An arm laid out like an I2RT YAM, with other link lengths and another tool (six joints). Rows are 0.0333 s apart.
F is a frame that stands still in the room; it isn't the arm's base.
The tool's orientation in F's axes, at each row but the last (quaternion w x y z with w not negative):
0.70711, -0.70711, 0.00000, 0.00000
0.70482, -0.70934, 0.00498, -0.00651
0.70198, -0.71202, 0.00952, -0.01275
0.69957, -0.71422, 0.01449, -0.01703
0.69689, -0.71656, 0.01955, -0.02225
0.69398, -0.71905, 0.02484, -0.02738
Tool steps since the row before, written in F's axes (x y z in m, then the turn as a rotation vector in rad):
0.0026, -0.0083, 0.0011, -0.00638, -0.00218, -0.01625
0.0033, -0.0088, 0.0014, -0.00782, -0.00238, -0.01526
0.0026, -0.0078, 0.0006, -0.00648, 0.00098, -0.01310
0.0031, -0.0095, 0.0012, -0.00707, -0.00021, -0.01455
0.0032, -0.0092, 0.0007, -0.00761, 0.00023, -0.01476
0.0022, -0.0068, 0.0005, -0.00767, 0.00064, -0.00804
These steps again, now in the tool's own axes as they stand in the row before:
0.0026, -0.0011, -0.0083, -0.00638, 0.01625, -0.00218
0.0034, -0.0013, -0.0088, -0.00781, 0.01526, -0.00241
0.0028, -0.0005, -0.0077, -0.00657, 0.01306, 0.00096
0.0035, -0.0010, -0.0094, -0.00711, 0.01453, -0.00022
0.0037, -0.0004, -0.0090, -0.00768, 0.01472, 0.00019
0.0027, -0.0003, -0.0066, -0.00774, 0.00799, 0.00036

